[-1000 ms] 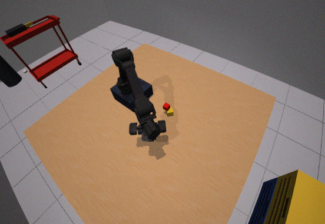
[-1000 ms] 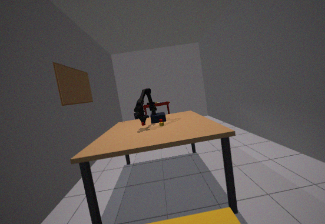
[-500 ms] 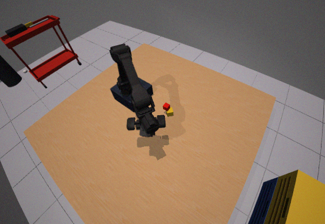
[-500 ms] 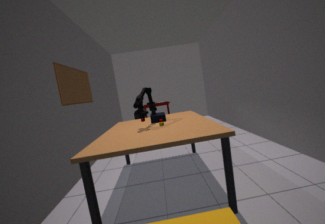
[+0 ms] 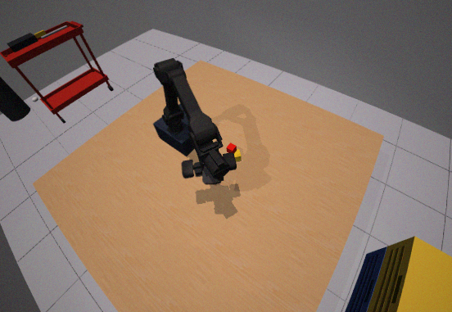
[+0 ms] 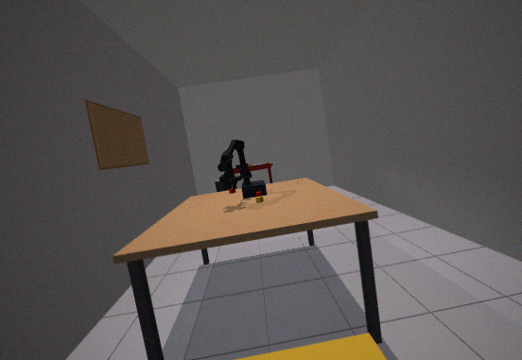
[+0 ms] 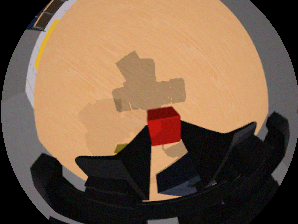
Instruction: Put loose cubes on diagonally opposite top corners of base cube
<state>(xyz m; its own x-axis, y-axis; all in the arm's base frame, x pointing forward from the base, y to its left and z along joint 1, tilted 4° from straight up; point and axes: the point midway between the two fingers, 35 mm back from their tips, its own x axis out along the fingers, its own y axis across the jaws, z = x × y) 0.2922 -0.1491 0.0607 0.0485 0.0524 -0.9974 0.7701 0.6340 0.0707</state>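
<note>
Now: gripper tip 190 mm to the right of the yellow base cube and 100 mm above it. Also, from my gripper tip: red cube (right at my gripper tip).
</note>
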